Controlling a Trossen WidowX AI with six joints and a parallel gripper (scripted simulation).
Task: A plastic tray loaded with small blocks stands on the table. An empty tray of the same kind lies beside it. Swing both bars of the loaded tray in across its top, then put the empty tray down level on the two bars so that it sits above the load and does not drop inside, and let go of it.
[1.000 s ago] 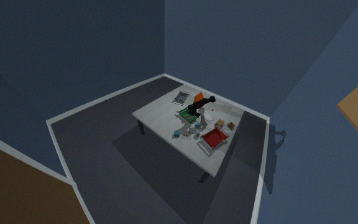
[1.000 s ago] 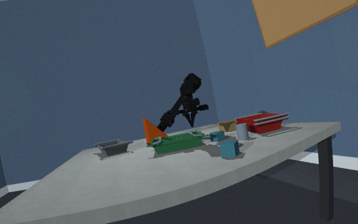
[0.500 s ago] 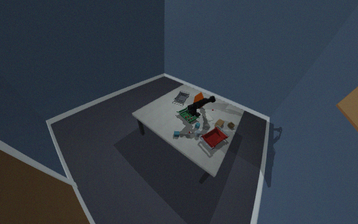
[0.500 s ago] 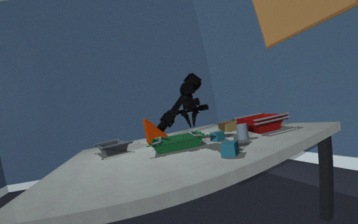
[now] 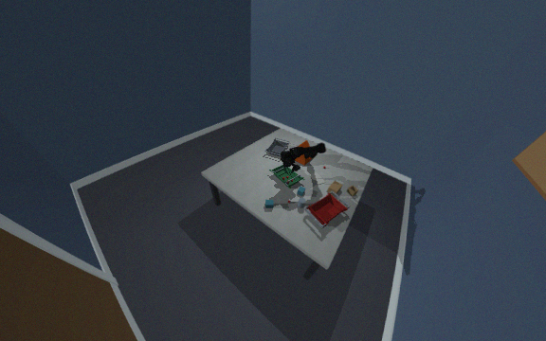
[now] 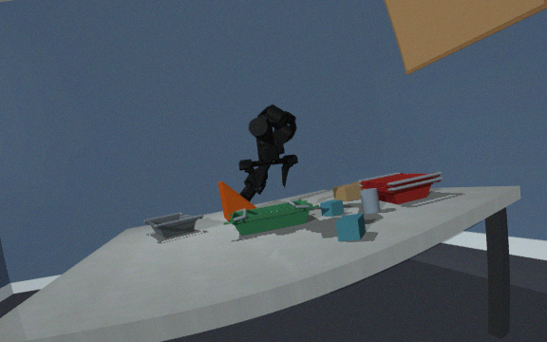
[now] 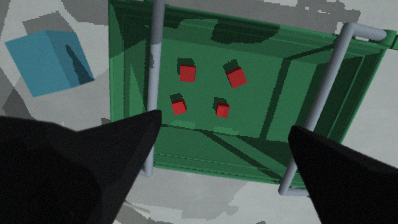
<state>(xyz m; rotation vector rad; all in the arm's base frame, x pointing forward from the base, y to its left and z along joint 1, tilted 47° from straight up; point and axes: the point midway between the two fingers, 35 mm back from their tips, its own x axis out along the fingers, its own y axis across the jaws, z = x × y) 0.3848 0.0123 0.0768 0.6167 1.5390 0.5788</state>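
The grey tray lies 290 mm behind my gripper tip, 390 mm to the right of it and 80 mm below it. Also, from my gripper tip: white sheet (250 mm behind, 180 mm to the left, 120 mm below); then brown box (240 mm behind, 380 mm to the left, 90 mm below); then grey cylinder (130 mm ahead, 270 mm to the left, 90 mm below).
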